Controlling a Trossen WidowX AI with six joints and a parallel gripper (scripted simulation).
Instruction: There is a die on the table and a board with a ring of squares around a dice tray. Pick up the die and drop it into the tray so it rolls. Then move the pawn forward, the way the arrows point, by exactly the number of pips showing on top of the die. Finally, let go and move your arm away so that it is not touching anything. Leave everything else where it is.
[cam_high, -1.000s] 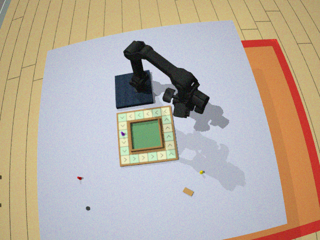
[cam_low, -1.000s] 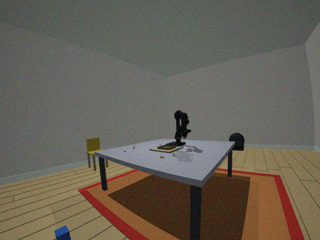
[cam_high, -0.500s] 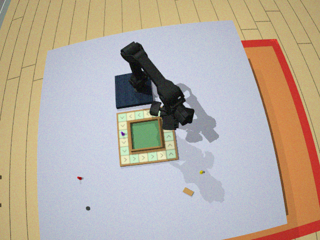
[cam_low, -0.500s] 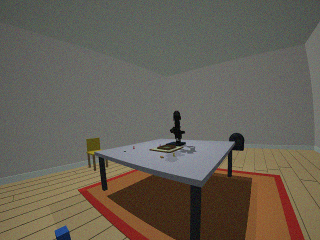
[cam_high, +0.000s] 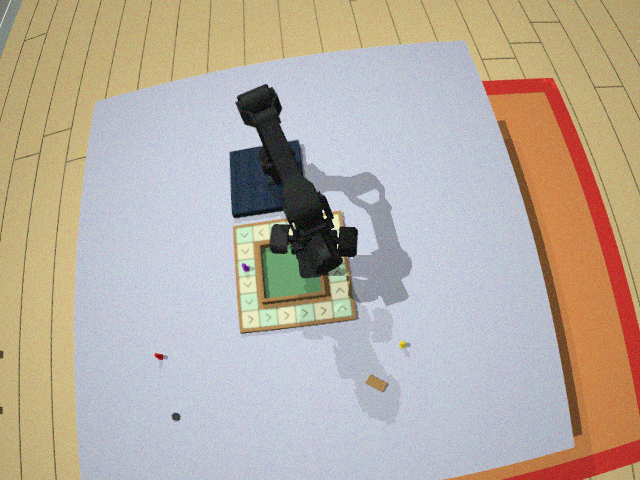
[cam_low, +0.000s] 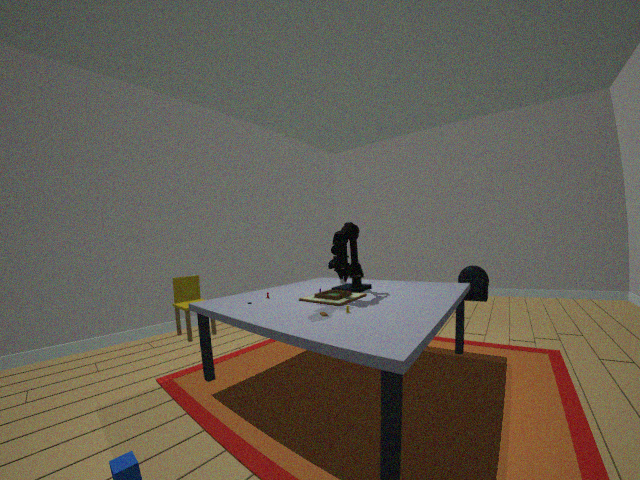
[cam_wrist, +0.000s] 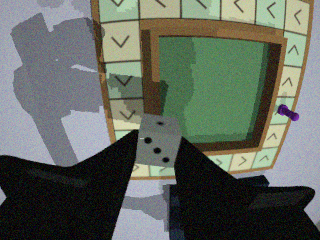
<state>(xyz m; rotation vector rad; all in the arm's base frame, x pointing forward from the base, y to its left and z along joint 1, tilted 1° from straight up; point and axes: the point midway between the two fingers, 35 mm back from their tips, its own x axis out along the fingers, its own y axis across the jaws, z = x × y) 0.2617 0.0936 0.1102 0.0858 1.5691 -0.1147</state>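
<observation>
Right now the purple pawn is 190 mm to the right of my gripper tip, 70 mm below it and 10 mm behind it. Also, from my gripper tip: white die (right at my gripper tip); then yellow pawn (210 mm ahead, 180 mm to the left, 90 mm below); then green dice tray (90 mm below, 70 mm to the right, 10 mm ahead).
</observation>
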